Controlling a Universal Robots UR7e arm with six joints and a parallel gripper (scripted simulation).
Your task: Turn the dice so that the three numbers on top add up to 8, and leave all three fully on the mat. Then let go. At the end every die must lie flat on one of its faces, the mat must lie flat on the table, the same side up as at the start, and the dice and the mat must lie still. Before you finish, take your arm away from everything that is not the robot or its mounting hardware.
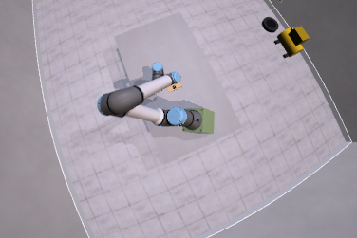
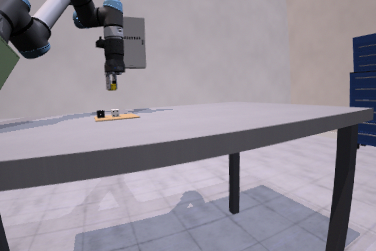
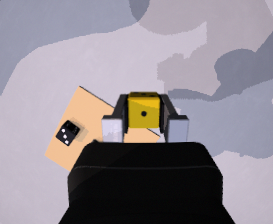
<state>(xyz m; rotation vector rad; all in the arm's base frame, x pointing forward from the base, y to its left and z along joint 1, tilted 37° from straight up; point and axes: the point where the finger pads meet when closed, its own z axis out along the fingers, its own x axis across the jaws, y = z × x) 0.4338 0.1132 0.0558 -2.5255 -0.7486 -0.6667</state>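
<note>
Right now the yellow die is 10 mm below my hand. The rest, counted from my hand: mat: 120 mm to the right, 120 mm below; white die: 120 mm to the right, 100 mm below.
</note>
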